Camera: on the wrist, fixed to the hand. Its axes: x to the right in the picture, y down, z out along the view.
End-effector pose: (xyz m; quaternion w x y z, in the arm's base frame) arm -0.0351 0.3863 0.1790 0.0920 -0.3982 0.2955 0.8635
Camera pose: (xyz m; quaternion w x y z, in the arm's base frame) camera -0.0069 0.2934 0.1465 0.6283 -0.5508 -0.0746 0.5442
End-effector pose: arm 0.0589 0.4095 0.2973 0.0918 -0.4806 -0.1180 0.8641
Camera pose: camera 0.1257 0.3755 0.2275 0.6539 -0.3274 -0.4309 0.5287
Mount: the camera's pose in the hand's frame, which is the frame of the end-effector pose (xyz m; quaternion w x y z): 0.0124 0.0498 -0.0886 0.7251 -0.0257 0.0664 -0.6850
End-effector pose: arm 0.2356 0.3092 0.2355 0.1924 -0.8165 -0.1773 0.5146
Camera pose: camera 0.3257 0.2606 0.2363 0.4828 -0.5097 -0.6883 0.1826
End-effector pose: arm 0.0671 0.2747 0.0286 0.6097 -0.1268 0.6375 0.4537
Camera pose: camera -0.0300 0.2423 0.0249 0.7072 -0.5744 0.4042 -0.0807
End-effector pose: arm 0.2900 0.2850 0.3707 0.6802 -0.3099 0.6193 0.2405
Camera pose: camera 0.1946 0.2550 0.3486 0.6088 -0.6823 0.2757 -0.2962
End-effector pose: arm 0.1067 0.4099 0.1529 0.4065 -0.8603 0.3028 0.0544
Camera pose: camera 0.0751 0.3149 0.1743 0.2898 -0.8453 -0.3441 -0.2883
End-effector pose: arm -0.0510 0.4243 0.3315 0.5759 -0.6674 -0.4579 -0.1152
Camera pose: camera 0.0260 0.3569 0.3344 0.3519 -0.1774 -0.7480 -0.5341
